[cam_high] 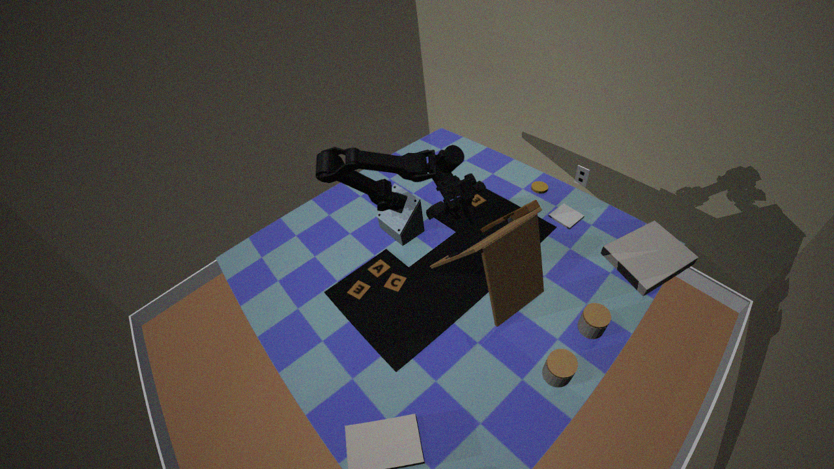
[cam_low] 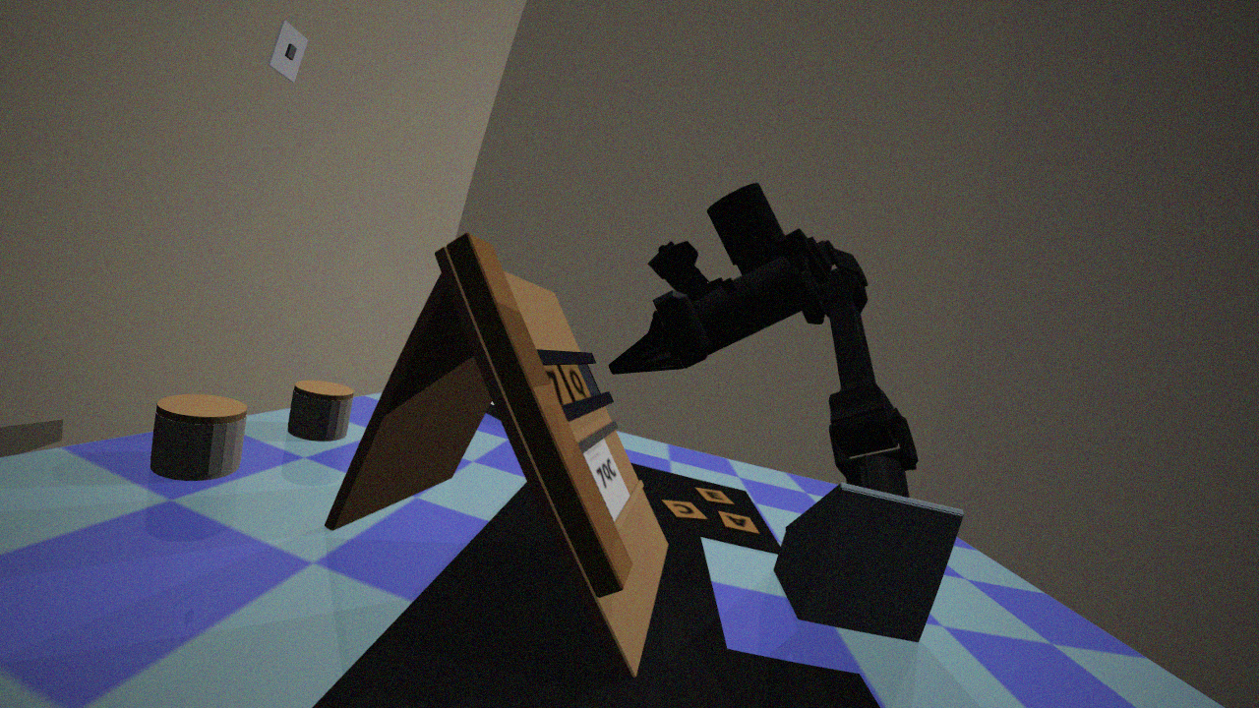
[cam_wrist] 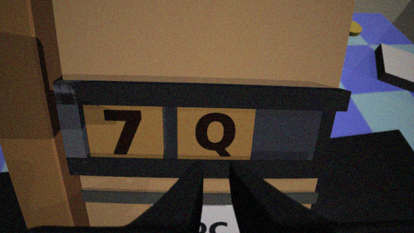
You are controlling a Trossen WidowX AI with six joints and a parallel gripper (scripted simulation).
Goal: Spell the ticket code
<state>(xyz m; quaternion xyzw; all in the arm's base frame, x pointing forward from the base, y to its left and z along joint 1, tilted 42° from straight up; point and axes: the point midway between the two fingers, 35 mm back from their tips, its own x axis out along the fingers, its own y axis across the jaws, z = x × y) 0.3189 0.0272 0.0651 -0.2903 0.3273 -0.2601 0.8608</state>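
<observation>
My gripper tip is 30 mm short of the q tile, 30 mm above it and 10 mm to the left of it. Round my gripper tip: white ticket 100 mm below, 20 mm behind, 10 mm to the left; black mat 210 mm below, 130 mm behind; small white plate 430 mm to the left, 200 mm below, 150 mm ahead.
</observation>
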